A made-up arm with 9 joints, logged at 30 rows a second.
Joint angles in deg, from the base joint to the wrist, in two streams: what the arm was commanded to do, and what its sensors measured. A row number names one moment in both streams.
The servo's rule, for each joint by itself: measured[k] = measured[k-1] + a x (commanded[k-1-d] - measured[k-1]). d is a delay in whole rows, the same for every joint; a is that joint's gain. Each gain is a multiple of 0.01, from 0.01 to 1. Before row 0 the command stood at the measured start. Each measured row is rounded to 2 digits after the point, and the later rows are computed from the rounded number. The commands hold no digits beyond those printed.
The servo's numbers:
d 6
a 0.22 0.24 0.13 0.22 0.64 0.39 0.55 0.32 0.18
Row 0, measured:
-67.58, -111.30, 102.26, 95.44, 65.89, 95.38, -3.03, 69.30, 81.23
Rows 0 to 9, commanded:
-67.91, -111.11, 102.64, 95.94, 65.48, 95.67, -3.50, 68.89, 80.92
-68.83, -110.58, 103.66, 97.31, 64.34, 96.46, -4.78, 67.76, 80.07
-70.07, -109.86, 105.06, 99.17, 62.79, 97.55, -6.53, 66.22, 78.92
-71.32, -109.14, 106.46, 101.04, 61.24, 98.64, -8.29, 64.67, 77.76
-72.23, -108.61, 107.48, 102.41, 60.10, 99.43, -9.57, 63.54, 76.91
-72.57, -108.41, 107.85, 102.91, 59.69, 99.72, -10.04, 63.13, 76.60
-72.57, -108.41, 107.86, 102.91, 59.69, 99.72, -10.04, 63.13, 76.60
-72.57, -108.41, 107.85, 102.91, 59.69, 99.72, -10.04, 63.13, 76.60
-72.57, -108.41, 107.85, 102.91, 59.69, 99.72, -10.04, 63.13, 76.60
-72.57, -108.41, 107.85, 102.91, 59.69, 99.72, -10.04, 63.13, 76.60
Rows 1 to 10, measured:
-67.58, -111.30, 102.26, 95.44, 65.89, 95.38, -3.03, 69.30, 81.23
-67.58, -111.30, 102.26, 95.44, 65.89, 95.38, -3.03, 69.30, 81.23
-67.58, -111.30, 102.26, 95.44, 65.89, 95.38, -3.03, 69.30, 81.23
-67.58, -111.30, 102.26, 95.44, 65.89, 95.38, -3.03, 69.30, 81.23
-67.58, -111.30, 102.26, 95.44, 65.89, 95.38, -3.03, 69.30, 81.23
-67.58, -111.30, 102.26, 95.44, 65.89, 95.38, -3.03, 69.30, 81.23
-67.65, -111.25, 102.31, 95.55, 65.63, 95.49, -3.29, 69.17, 81.17
-67.91, -111.09, 102.49, 95.94, 64.80, 95.87, -4.11, 68.72, 80.97
-68.39, -110.79, 102.82, 96.65, 63.51, 96.53, -5.44, 67.92, 80.60
-69.03, -110.39, 103.29, 97.62, 62.06, 97.35, -7.01, 66.88, 80.09

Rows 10 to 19, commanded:
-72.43, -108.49, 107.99, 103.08, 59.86, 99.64, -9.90, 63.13, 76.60
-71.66, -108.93, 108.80, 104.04, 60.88, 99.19, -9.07, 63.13, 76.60
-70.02, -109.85, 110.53, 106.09, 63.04, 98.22, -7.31, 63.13, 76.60
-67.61, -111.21, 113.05, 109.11, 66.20, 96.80, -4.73, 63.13, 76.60
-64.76, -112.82, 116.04, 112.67, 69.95, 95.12, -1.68, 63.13, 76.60
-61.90, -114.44, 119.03, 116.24, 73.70, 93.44, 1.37, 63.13, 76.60
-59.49, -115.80, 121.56, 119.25, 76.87, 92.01, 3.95, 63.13, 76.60
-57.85, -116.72, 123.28, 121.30, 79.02, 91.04, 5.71, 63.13, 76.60
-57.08, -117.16, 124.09, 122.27, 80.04, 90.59, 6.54, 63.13, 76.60
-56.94, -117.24, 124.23, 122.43, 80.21, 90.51, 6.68, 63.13, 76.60
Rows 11 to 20, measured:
-69.73, -109.96, 103.83, 98.67, 60.81, 98.16, -8.42, 65.81, 79.52
-70.35, -109.59, 104.35, 99.60, 60.09, 98.77, -9.31, 64.95, 78.99
-70.84, -109.31, 104.81, 100.33, 59.83, 99.14, -9.71, 64.37, 78.56
-71.22, -109.09, 105.21, 100.90, 59.74, 99.37, -9.89, 63.97, 78.21
-71.52, -108.93, 105.55, 101.34, 59.71, 99.51, -9.97, 63.70, 77.92
-71.75, -108.81, 105.85, 101.69, 59.70, 99.59, -10.01, 63.52, 77.68
-71.90, -108.73, 106.13, 102.00, 59.80, 99.61, -9.95, 63.40, 77.49
-71.85, -108.78, 106.48, 102.45, 60.49, 99.45, -9.47, 63.31, 77.33
-71.45, -109.04, 107.01, 103.25, 62.12, 98.97, -8.28, 63.25, 77.20
-70.61, -109.56, 107.80, 104.54, 64.73, 98.12, -6.33, 63.21, 77.09

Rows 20 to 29, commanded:
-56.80, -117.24, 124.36, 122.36, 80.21, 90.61, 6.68, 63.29, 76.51
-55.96, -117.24, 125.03, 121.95, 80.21, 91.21, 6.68, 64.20, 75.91
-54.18, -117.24, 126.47, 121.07, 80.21, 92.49, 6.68, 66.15, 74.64
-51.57, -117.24, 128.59, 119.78, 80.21, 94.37, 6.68, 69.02, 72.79
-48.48, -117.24, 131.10, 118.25, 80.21, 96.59, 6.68, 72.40, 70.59
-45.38, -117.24, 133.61, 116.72, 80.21, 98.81, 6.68, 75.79, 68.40
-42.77, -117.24, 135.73, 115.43, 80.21, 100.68, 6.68, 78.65, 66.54
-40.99, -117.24, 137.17, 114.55, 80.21, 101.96, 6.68, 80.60, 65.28
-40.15, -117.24, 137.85, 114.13, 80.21, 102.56, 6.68, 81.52, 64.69
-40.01, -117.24, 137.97, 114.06, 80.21, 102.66, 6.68, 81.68, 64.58
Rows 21 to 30, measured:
-69.32, -110.34, 108.87, 106.33, 68.07, 96.95, -3.77, 63.18, 77.00
-67.69, -111.32, 110.19, 108.51, 71.67, 95.58, -0.94, 63.16, 76.93
-65.89, -112.40, 111.67, 110.87, 75.00, 94.19, 1.75, 63.15, 76.87
-64.12, -113.44, 113.18, 113.16, 77.57, 92.96, 3.93, 63.14, 76.82
-62.57, -114.33, 114.60, 115.16, 79.15, 92.04, 5.37, 63.14, 76.78
-61.33, -115.03, 115.85, 116.76, 79.83, 91.44, 6.09, 63.14, 76.75
-60.33, -115.56, 116.96, 117.99, 80.07, 91.12, 6.41, 63.19, 76.71
-59.37, -115.96, 118.01, 118.86, 80.16, 91.16, 6.56, 63.51, 76.57
-58.23, -116.27, 119.11, 119.35, 80.19, 91.68, 6.63, 64.35, 76.22
-56.76, -116.50, 120.34, 119.44, 80.20, 92.73, 6.66, 65.84, 75.60

